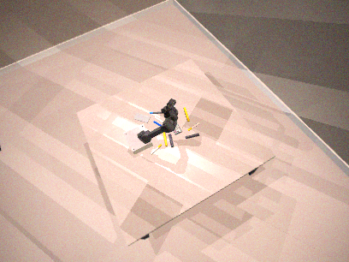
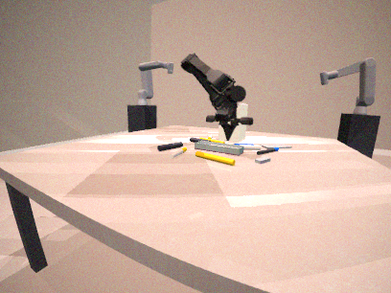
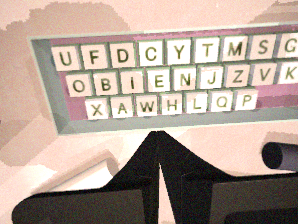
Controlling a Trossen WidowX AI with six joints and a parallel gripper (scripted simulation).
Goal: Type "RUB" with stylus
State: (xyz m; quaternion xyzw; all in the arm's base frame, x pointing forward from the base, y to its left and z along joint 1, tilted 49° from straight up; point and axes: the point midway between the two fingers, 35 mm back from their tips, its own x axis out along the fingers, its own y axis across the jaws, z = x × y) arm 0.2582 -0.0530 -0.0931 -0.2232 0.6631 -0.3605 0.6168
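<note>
Right now the blue stylus is 10 cm behind my gripper tip, 9 cm to the left of it and 3 cm below it. From my gripper tip the other things lie so: blue-tipped pen (5 cm behind, 18 cm to the left, 3 cm below); then grey block (12 cm ahead, 15 cm to the left, 4 cm below).
</note>
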